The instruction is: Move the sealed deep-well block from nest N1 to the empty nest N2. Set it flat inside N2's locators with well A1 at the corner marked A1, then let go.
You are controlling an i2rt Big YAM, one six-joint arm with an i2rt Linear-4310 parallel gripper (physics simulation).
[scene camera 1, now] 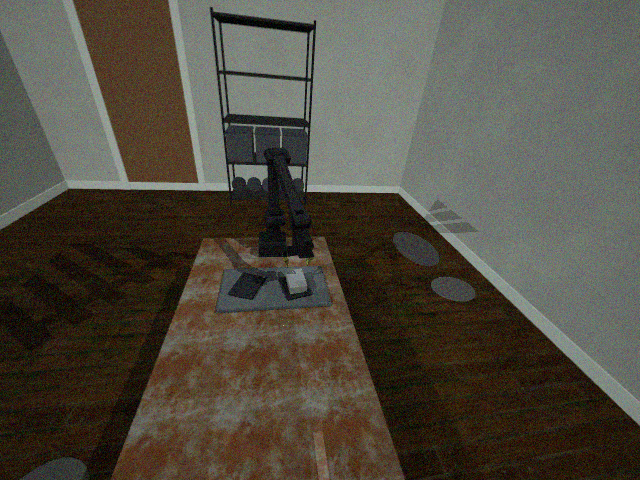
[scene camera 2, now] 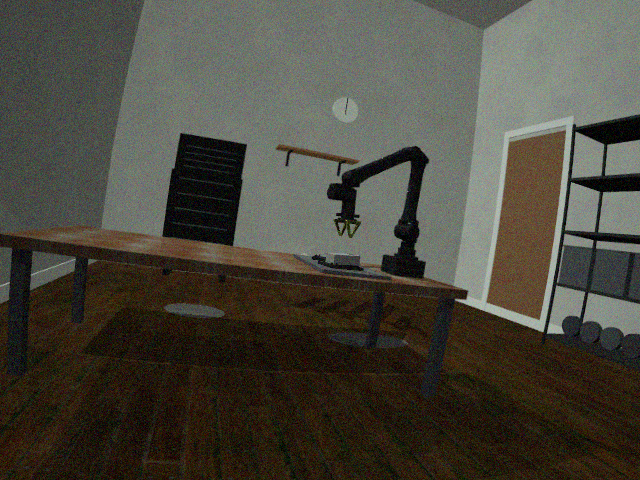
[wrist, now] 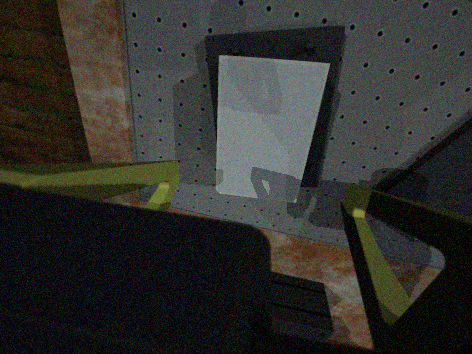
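Where they show: gripper, between the fingertips: [scene camera 1: 297, 266] [scene camera 2: 345, 236] [wrist: 259, 182]; arm's base, origin of its link: [scene camera 1: 273, 237] [scene camera 2: 405, 258].
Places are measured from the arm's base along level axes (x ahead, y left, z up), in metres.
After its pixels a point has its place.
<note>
The white sealed block [scene camera 1: 296, 279] {y 0.137, x 0.367, z -0.012 m} [scene camera 2: 346, 259] {y 0.178, x 0.349, z -0.030 m} [wrist: 267, 125] {y 0.137, x 0.368, z -0.013 m} sits on a dark nest [scene camera 1: 298, 297] {y 0.149, x 0.439, z -0.063 m} [wrist: 280, 43] {y 0.147, x 0.428, z -0.058 m}, right of centre on the grey perforated plate in scene camera 1; it looks about level in scene camera 2. The other dark nest [scene camera 1: 247, 286] {y -0.101, x 0.371, z -0.058 m} [wrist: 445, 170] {y -0.069, x 0.368, z -0.058 m} is empty, turned at an angle, left of the block in scene camera 1 and cut off at the right in the wrist view. Nest labels and the A1 mark cannot be read. My gripper [scene camera 1: 297, 262] {y 0.138, x 0.359, z 0.063 m} [scene camera 2: 345, 236] {y 0.138, x 0.359, z 0.063 m} [wrist: 259, 182] {y 0.138, x 0.359, z 0.063 m} is open and empty, pointing down above the block, clear of it. The block's lower sides are partly hidden.
The grey perforated plate [scene camera 1: 268, 303] {y 0.010, x 0.473, z -0.070 m} [wrist: 400, 65] {y 0.034, x 0.442, z -0.070 m} lies on the rust-patterned table [scene camera 1: 258, 392] {y 0.012, x 0.877, z -0.083 m} [scene camera 2: 155, 253] {y 0.395, x 1.081, z -0.083 m}, near the arm's base [scene camera 1: 272, 244] {y -0.002, x 0.072, z -0.002 m} [scene camera 2: 403, 266] {y 0.075, x 0.039, z -0.035 m}. A tall shelf rack [scene camera 1: 311, 103] stands behind the arm, and a wall shelf [scene camera 2: 315, 153] hangs beyond it.
</note>
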